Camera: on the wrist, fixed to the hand. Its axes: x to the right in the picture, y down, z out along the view.
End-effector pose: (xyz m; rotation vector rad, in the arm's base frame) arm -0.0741 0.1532 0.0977 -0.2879 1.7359 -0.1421
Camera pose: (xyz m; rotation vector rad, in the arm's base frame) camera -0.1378 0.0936 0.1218 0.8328 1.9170 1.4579
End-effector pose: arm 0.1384 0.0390 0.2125 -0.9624 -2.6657 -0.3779
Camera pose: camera 0.1114 -0.0245 0.2710 -2.3256 -0.8617 -0.6920
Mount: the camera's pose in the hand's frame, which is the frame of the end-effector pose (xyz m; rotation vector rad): 0.0035 -0.0562 -0.0708 -0.5094 0.4197 1.5704
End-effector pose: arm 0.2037 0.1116 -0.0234 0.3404 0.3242 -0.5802
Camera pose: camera 0.1596 0.0941 -0.1005 0.1330 0.4802 1.1201
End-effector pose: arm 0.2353 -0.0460 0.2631 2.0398 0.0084 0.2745
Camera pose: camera 0.2310 0.0427 0.2458 1.0494 -1.2775 1.4611
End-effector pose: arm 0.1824 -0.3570 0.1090 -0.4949 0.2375 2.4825
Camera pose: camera 0.2334 -0.3292 0.0396 0.7219 -0.0784 -1.9369
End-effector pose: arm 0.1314 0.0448 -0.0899 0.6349 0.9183 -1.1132
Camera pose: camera 0.0580 0.0821 -0.1274 0.8771 0.6809 0.6546
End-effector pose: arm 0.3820 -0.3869 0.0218 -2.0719 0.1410 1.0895
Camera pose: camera 0.4543 -0.3952 0.0756 1.8235 -1.5830 -1.1320
